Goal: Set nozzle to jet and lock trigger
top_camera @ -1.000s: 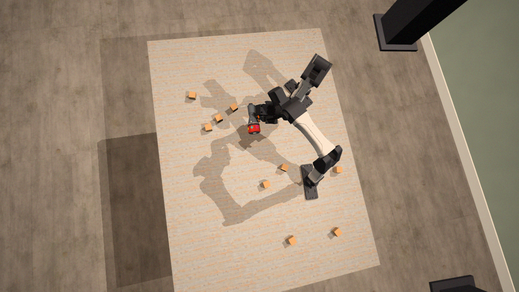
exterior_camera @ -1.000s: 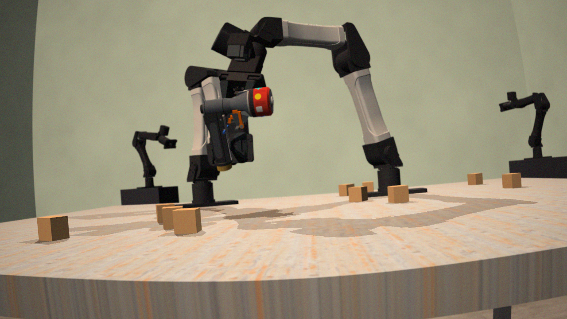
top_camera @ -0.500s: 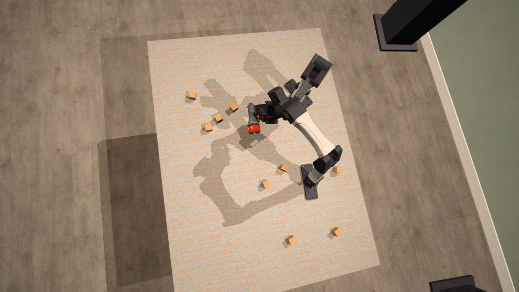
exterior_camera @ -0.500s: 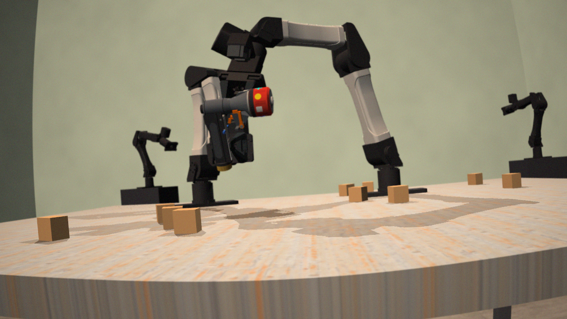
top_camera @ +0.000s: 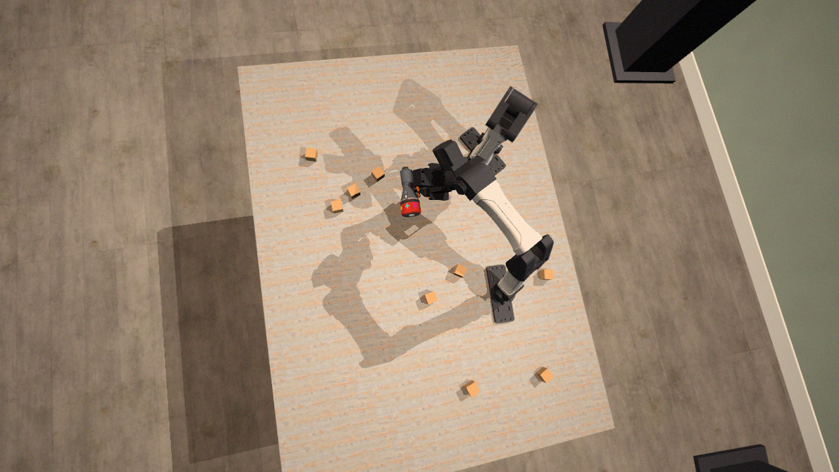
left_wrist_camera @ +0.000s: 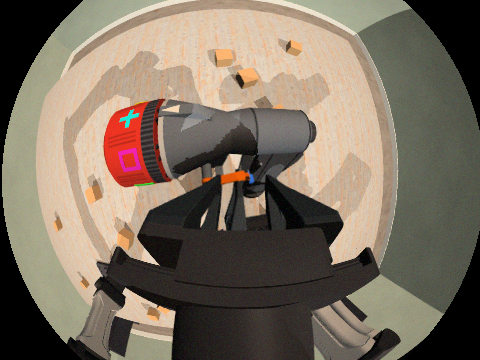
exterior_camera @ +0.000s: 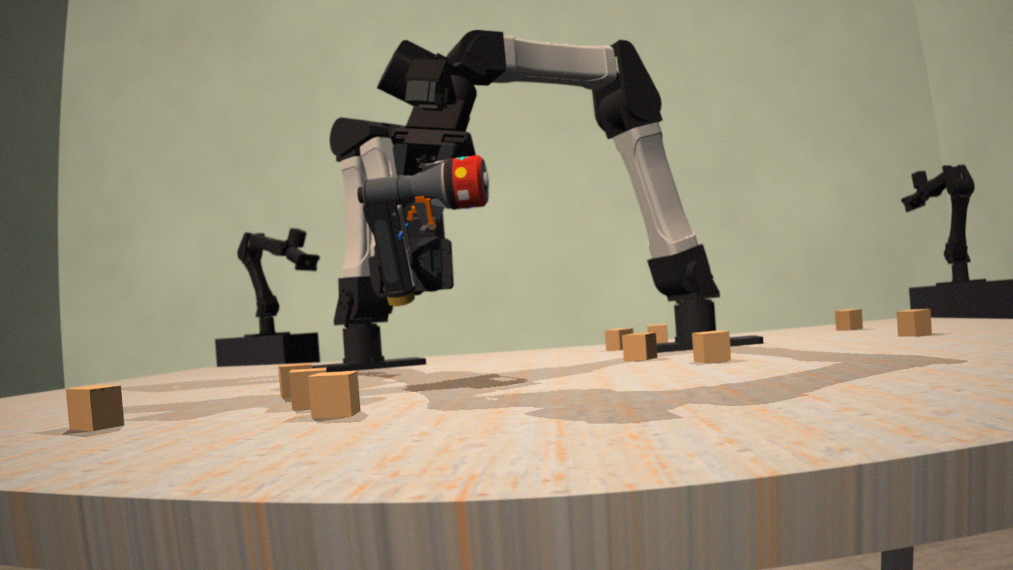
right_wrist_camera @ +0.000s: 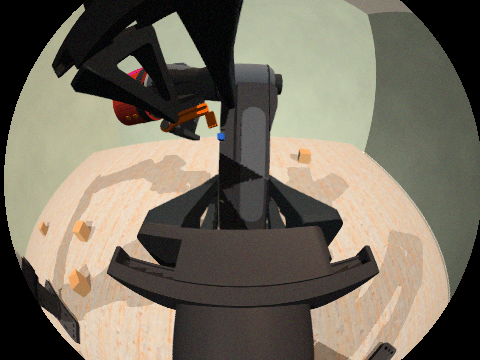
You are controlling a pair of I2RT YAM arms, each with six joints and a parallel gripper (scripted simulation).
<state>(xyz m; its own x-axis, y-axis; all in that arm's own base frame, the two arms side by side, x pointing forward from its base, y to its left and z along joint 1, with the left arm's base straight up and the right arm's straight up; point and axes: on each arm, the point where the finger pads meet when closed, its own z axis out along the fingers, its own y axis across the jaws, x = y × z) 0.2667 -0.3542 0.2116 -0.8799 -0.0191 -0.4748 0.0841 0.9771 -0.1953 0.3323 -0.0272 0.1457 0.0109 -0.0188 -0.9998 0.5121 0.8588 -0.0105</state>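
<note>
My left gripper is now 1 cm short of the pale trigger, 1 cm to the left of it and 5 cm above it. Also, from my left hand: red spray ring 4 cm ahead, 7 cm to the left, 1 cm above.
Now: right hand 10 mm short of the pale trigger, 20 mm to the right of it and 20 mm below it. From my right hand the other things lie so: red spray ring (30 mm ahead, 100 mm to the left, 80 mm above).
</note>
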